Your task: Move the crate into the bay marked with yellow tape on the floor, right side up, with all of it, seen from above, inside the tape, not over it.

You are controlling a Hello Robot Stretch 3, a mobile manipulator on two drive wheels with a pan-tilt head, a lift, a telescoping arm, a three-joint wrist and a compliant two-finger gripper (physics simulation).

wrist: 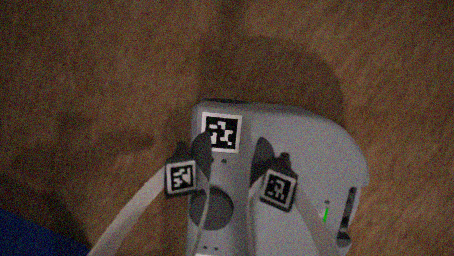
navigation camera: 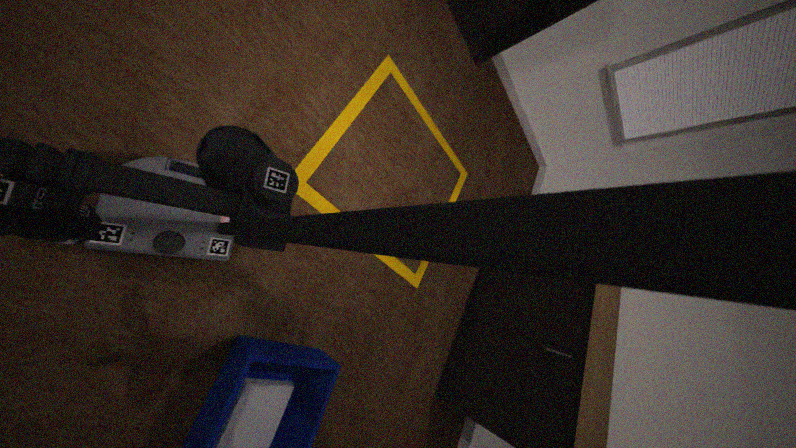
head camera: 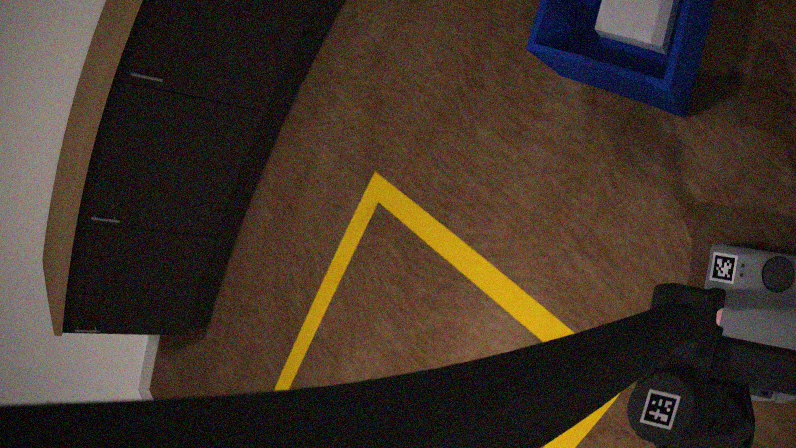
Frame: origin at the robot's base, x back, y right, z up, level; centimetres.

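Where they show: gripper, fingertip midpoint: [wrist: 232, 152]; robot's base, link origin: [wrist: 221, 170] [navigation camera: 170, 239] [head camera: 775, 275].
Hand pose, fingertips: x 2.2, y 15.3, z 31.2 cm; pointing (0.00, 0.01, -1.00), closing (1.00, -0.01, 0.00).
Each offset is from my fingertips to the top centre of the thing. "*": to the spot under its first point.
The blue crate {* dx -40.9, dy -57.8, dz -11.2 cm} [head camera: 618, 77] [navigation camera: 278, 351] [wrist: 30, 235] stands upright on the floor with a pale box {dx -71.6, dy -56.2, dz -24.1 cm} [head camera: 635, 25] [navigation camera: 259, 411] inside. It is partly cut off at the top right of the head view, the bottom of the navigation view and the lower left of the wrist view. The yellow tape [head camera: 467, 259] [navigation camera: 345, 119] marks a four-sided bay, partly hidden behind my mast. The crate is outside the tape and apart from it. My gripper [wrist: 232, 152] is open and empty, above my own base and apart from the crate.
My grey base [head camera: 757, 311] [navigation camera: 142, 214] [wrist: 300, 145] is beside one corner of the bay. A dark cabinet [head camera: 167, 166] [navigation camera: 518, 345] with a wooden edge stands beyond the bay. A white panelled wall or door [navigation camera: 562, 72] is nearby. My black mast [head camera: 389, 395] [navigation camera: 557, 228] crosses both camera views.
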